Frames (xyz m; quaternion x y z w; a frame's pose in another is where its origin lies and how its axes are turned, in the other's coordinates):
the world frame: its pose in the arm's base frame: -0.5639 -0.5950 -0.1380 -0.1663 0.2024 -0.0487 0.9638
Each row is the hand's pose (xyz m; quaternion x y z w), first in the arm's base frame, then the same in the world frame.
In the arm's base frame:
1: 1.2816 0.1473 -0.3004 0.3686 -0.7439 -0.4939 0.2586
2: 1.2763 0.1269 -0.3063 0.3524 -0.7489 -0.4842 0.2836
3: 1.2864 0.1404 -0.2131 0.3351 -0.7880 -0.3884 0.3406
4: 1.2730 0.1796 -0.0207 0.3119 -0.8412 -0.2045 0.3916
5: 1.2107 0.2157 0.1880 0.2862 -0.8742 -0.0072 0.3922
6: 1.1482 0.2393 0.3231 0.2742 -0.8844 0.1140 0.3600
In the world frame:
1: 1.6266 0.8020 0.8332 0.5345 -0.6692 -0.5125 0.0614
2: 1.6273 0.7847 0.8198 0.5213 -0.6816 -0.5061 0.0867
3: 1.5994 0.7659 0.9084 0.4966 -0.7475 -0.4210 0.1320
4: 1.5089 0.7369 1.0807 0.4481 -0.8408 -0.2548 0.1653
5: 1.3682 0.6982 1.2463 0.3851 -0.9068 -0.0753 0.1538
6: 1.2567 0.6727 1.3446 0.3442 -0.9309 0.0358 0.1168

